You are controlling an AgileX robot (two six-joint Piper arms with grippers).
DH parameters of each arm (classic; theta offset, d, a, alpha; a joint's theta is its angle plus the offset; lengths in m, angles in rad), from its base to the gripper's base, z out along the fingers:
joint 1: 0 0.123 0 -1.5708
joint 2: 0.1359 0 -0.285 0
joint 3: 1.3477 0 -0.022 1.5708
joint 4: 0 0.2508 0 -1.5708
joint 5: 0 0 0.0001 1.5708
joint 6: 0 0.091 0 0
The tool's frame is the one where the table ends.
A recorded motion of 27 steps. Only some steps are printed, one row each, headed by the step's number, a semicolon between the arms.
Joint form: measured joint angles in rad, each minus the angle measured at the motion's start. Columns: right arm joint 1, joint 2, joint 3, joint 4, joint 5, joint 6; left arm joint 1, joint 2, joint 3, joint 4, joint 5, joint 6.
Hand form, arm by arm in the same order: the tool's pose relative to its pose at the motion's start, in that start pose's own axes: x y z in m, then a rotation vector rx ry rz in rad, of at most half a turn. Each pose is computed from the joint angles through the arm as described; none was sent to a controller.
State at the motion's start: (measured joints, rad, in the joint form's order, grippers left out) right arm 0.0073 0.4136 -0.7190 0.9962 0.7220 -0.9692; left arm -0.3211 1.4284 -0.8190 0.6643 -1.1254 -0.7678
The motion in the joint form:
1: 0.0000 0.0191 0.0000 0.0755 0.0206 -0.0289; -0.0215 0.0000 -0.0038 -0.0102 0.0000 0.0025
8: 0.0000 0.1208 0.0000 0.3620 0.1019 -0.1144; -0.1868 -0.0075 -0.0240 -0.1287 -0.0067 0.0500
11: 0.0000 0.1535 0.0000 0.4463 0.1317 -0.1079; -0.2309 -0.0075 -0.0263 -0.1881 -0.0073 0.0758
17: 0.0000 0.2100 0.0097 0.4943 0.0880 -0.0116; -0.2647 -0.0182 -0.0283 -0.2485 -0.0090 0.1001
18: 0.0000 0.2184 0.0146 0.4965 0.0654 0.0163; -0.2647 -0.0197 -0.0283 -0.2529 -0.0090 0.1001
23: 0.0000 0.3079 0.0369 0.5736 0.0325 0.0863; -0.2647 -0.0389 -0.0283 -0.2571 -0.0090 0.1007
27: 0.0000 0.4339 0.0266 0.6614 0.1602 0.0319; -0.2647 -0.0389 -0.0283 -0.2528 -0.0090 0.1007
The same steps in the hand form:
1: -0.0017 0.0014 0.0041 -0.0465 -0.0150 0.0382; 0.0004 -0.0048 0.0033 0.0142 -0.0064 -0.0085
8: -0.0087 0.0006 0.0243 -0.2146 -0.0709 0.2235; 0.0002 -0.0430 0.0236 0.0961 -0.0811 -0.0721
11: -0.0110 -0.0004 0.0303 -0.2662 -0.0869 0.3105; 0.0001 -0.0513 0.0277 0.0938 -0.1100 -0.0940
17: -0.0067 -0.0120 0.0443 -0.2367 -0.0690 0.4894; -0.0044 -0.0582 0.0298 0.0847 -0.1489 -0.1105
18: -0.0047 -0.0153 0.0469 -0.2152 -0.0648 0.5293; -0.0051 -0.0581 0.0296 0.0821 -0.1524 -0.1121
23: 0.0079 -0.0303 0.0679 -0.1860 -0.0290 0.7318; -0.0118 -0.0605 0.0279 0.0860 -0.1711 -0.1067
27: 0.0155 -0.0359 0.0913 -0.3040 0.0304 0.8122; -0.0116 -0.0608 0.0279 0.0891 -0.1690 -0.1046

